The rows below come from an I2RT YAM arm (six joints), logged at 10 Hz.
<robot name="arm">
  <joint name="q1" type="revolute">
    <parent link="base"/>
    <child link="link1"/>
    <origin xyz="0 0 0.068"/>
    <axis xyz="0 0 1"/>
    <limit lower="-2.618" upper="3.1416"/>
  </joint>
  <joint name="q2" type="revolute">
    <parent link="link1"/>
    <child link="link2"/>
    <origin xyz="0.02 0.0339 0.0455"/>
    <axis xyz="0 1 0"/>
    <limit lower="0" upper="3.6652"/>
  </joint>
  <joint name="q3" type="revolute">
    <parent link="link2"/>
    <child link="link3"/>
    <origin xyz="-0.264 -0.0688 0"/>
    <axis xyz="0 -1 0"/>
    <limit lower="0" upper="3.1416"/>
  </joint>
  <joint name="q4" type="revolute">
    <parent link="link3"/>
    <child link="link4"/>
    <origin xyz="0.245 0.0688 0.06"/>
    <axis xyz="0 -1 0"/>
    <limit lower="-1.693" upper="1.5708"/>
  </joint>
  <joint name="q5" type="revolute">
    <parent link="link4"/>
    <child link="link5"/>
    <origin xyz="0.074 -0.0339 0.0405"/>
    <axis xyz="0 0 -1"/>
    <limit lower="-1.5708" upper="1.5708"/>
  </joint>
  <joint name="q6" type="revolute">
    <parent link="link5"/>
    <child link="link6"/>
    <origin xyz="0.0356 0 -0.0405"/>
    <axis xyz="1 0 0"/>
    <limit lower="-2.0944" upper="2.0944"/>
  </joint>
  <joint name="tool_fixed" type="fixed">
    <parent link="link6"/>
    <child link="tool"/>
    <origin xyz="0 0 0" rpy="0 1.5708 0"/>
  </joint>
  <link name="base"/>
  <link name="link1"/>
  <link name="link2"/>
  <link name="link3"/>
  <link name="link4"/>
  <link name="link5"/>
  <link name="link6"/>
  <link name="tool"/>
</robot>
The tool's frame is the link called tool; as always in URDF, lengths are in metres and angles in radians.
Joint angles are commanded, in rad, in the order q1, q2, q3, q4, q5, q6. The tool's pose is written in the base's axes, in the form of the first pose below.
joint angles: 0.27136, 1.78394, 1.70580, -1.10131, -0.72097, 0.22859
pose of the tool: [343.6, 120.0, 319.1, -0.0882, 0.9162, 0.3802, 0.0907]
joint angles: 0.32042, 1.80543, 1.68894, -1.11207, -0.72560, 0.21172
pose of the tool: [339.4, 137.5, 306.6, -0.1104, 0.9166, 0.3793, 0.0616]
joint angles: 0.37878, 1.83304, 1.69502, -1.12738, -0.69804, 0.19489
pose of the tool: [335.1, 158.0, 297.6, -0.1371, 0.9201, 0.3646, 0.0415]
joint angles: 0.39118, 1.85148, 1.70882, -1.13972, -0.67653, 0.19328
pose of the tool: [336.4, 162.9, 294.2, -0.1397, 0.9243, 0.3535, 0.0352]
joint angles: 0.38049, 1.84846, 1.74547, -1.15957, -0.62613, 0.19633
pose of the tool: [339.0, 158.1, 303.9, -0.1335, 0.9318, 0.3333, 0.0535]
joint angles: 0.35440, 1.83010, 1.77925, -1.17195, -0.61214, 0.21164
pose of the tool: [340.5, 147.8, 319.2, -0.1190, 0.9330, 0.3311, 0.0756]
